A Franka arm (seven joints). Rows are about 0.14 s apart.
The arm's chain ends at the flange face. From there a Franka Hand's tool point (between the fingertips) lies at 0.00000 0.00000 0.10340 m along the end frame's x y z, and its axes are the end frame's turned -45 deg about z.
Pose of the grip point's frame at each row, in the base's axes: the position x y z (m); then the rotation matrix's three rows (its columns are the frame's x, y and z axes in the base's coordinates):
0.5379 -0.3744 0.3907; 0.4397 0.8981 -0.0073; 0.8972 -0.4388 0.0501; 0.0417 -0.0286 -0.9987
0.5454 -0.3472 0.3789; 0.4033 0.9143 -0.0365; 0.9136 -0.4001 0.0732; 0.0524 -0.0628 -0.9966
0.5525 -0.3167 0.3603; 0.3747 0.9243 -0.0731; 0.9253 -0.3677 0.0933; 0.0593 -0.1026 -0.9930
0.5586 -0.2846 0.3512; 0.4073 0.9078 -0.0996; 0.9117 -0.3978 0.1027; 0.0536 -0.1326 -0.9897
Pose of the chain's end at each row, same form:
0.5387 -0.3796 0.4940; 0.9460 0.3241 -0.0073; 0.3241 -0.9447 0.0501; 0.0093 -0.0497 -0.9987
0.5492 -0.3548 0.4819; 0.9317 0.3613 -0.0365; 0.3631 -0.9289 0.0732; -0.0074 -0.0815 -0.9966
0.5601 -0.3263 0.4630; 0.9185 0.3886 -0.0731; 0.3943 -0.9143 0.0933; -0.0306 -0.1145 -0.9930
0.5689 -0.2952 0.4535; 0.9299 0.3539 -0.0996; 0.3634 -0.9260 0.1027; -0.0559 -0.1317 -0.9897

